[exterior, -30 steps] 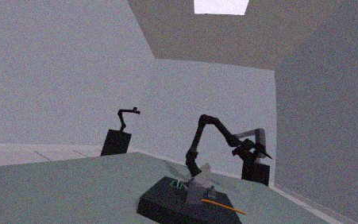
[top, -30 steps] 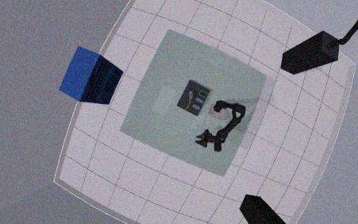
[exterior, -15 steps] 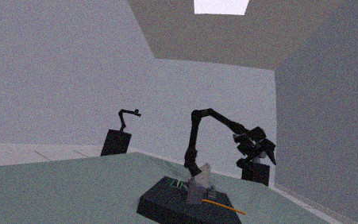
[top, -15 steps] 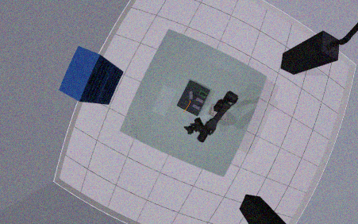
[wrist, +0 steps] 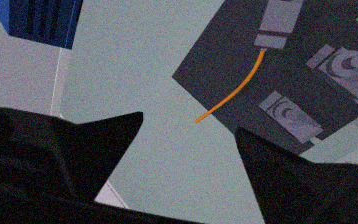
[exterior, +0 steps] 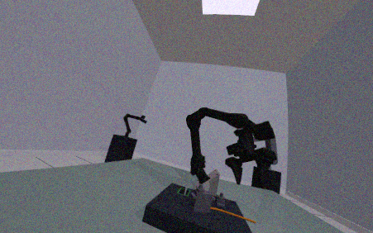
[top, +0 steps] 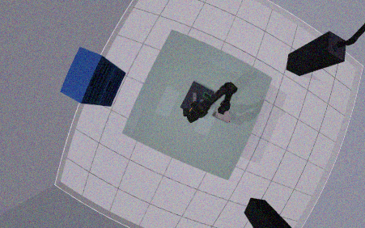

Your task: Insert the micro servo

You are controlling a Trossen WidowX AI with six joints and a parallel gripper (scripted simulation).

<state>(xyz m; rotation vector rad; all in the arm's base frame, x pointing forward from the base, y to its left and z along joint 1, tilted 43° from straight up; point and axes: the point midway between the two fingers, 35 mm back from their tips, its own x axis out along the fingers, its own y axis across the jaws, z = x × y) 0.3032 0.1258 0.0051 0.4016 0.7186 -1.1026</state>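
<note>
My gripper tip is 14 cm to the left of the dark deck, 14 cm above it and 1 cm past it.
</note>
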